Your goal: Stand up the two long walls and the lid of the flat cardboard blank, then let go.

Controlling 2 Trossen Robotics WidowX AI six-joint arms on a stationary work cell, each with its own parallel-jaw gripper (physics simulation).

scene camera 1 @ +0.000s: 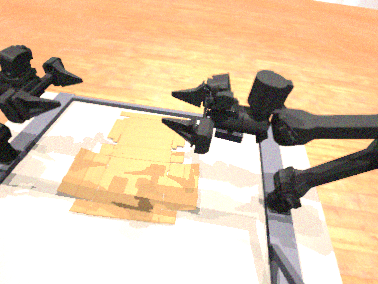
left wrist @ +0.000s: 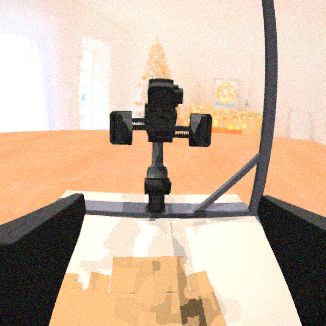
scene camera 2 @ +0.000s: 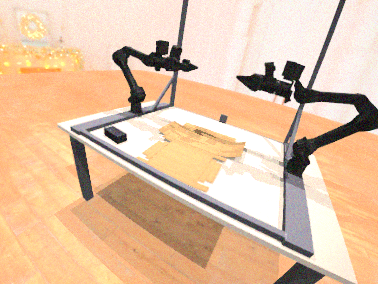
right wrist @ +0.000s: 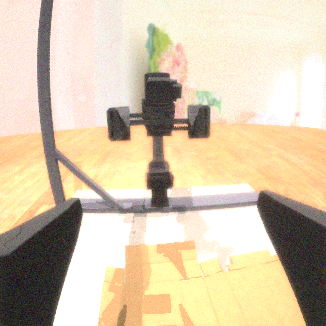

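Where they show: left gripper, fingertip midpoint: (scene camera 1: 72,91) (left wrist: 175,204) (scene camera 2: 238,76) (right wrist: 159,127); right gripper, fingertip midpoint: (scene camera 1: 166,105) (left wrist: 161,133) (scene camera 2: 193,67) (right wrist: 171,204); left arm's base, link origin: (scene camera 1: 7,156) (scene camera 2: 293,171) (right wrist: 159,202); right arm's base, link origin: (scene camera 1: 278,204) (left wrist: 155,207) (scene camera 2: 135,111).
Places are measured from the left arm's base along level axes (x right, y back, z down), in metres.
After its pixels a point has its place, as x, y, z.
The tan cardboard blank (scene camera 1: 142,140) @[-0.180, -0.423, 0.008] (scene camera 2: 185,160) @[-0.231, -0.416, 0.012] (left wrist: 145,277) @[-0.025, -0.598, 0.014] (right wrist: 165,267) @[-0.006, -0.303, 0.010] lies spread out and largely flat on the white table, with its flaps outward. Shadows cross it, and I cannot tell whether the darker strip at its lower end in scene camera 1 is slightly raised. My left gripper (scene camera 1: 70,92) @[0.000, -0.351, -0.317] (scene camera 2: 238,78) @[0.000, -0.351, -0.317] (left wrist: 175,204) @[0.000, -0.351, -0.317] (right wrist: 159,127) @[0.000, -0.351, -0.317] is open and empty, high above the table beside the blank. My right gripper (scene camera 1: 168,106) @[0.000, -0.563, -0.316] (scene camera 2: 197,67) @[0.000, -0.563, -0.316] (left wrist: 161,133) @[0.000, -0.563, -0.316] is open and empty, also high up, facing the left one. Neither touches the cardboard.
A small black box (scene camera 2: 116,134) @[-0.308, -0.719, -0.016] lies on the table at the left in scene camera 2. A grey frame (scene camera 1: 280,235) (scene camera 2: 295,215) runs along the table (scene camera 2: 327,225) @[-0.235, 0.109, 0.019] edges. Upright posts (scene camera 2: 181,45) @[0.365, -0.872, -0.428] (left wrist: 269,100) @[0.353, -0.875, -0.393] (right wrist: 45,100) @[0.349, -0.040, -0.375] with slanted braces stand at the sides.
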